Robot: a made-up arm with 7 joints. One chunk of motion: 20 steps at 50 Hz.
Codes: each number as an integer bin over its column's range. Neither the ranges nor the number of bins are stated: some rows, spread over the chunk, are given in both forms.
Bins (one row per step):
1: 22 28 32 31 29 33
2: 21 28 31 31 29 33
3: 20 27 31 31 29 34
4: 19 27 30 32 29 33
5: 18 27 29 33 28 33
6: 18 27 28 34 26 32
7: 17 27 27 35 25 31
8: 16 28 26 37 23 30
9: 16 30 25 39 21 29
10: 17 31 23 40 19 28
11: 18 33 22 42 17 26
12: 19 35 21 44 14 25
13: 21 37 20 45 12 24
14: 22 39 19 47 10 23
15: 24 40 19 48 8 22
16: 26 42 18 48 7 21
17: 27 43 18 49 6 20
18: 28 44 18 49 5 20
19: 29 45 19 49 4 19
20: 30 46 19 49 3 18
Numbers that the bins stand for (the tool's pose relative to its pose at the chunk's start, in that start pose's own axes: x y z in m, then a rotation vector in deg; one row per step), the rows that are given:
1: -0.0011 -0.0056 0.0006 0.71 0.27 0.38
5: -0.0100 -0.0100 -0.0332 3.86 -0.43 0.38
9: -0.0144 0.0033 -0.0783 13.29 -5.33 -3.31
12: -0.0078 0.0256 -0.1233 21.15 -10.23 -7.00
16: 0.0078 0.0567 -0.1571 27.44 -15.13 -10.68
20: 0.0167 0.0744 -0.1459 29.02 -17.93 -13.45
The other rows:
2: -0.0033 -0.0056 -0.0106 0.71 0.27 0.38
3: -0.0056 -0.0100 -0.0106 0.71 0.27 1.30
4: -0.0078 -0.0100 -0.0219 2.29 0.27 0.38
6: -0.0100 -0.0100 -0.0444 5.43 -1.83 -0.54
7: -0.0122 -0.0100 -0.0557 7.00 -2.53 -1.47
8: -0.0144 -0.0056 -0.0670 10.15 -3.93 -2.39
10: -0.0122 0.0078 -0.1008 14.87 -6.73 -4.23
11: -0.0100 0.0167 -0.1121 18.01 -8.13 -6.07
13: -0.0033 0.0344 -0.1346 22.73 -11.63 -7.92
14: -0.0011 0.0433 -0.1459 25.87 -13.03 -8.84
15: 0.0033 0.0478 -0.1459 27.44 -14.43 -9.76
17: 0.0100 0.0611 -0.1571 29.02 -15.83 -11.61
18: 0.0122 0.0656 -0.1571 29.02 -16.53 -11.61
19: 0.0144 0.0700 -0.1459 29.02 -17.23 -12.53

